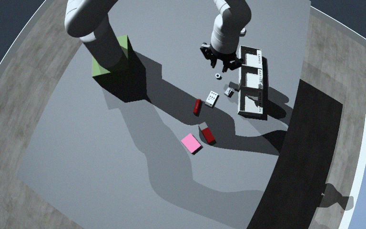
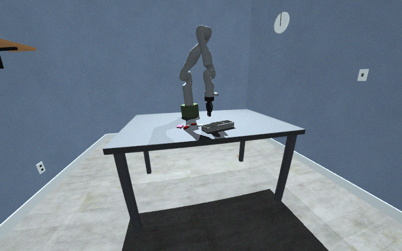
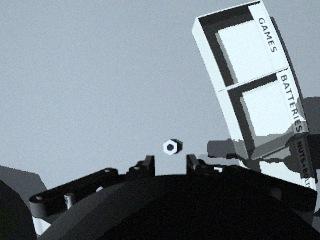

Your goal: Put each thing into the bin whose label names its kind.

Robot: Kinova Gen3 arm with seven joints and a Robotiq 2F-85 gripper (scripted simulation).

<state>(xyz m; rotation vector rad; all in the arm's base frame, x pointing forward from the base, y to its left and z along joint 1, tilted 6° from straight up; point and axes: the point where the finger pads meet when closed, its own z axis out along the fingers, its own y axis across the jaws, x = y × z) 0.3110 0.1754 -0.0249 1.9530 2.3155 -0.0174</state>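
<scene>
My hand is 9 cm above the nut. Round my hand: white domino: 9 cm below, 8 cm to the right, 3 cm ahead; red battery: 13 cm to the right, 8 cm below; bin row: 10 cm ahead, 7 cm below, 6 cm to the left.
</scene>
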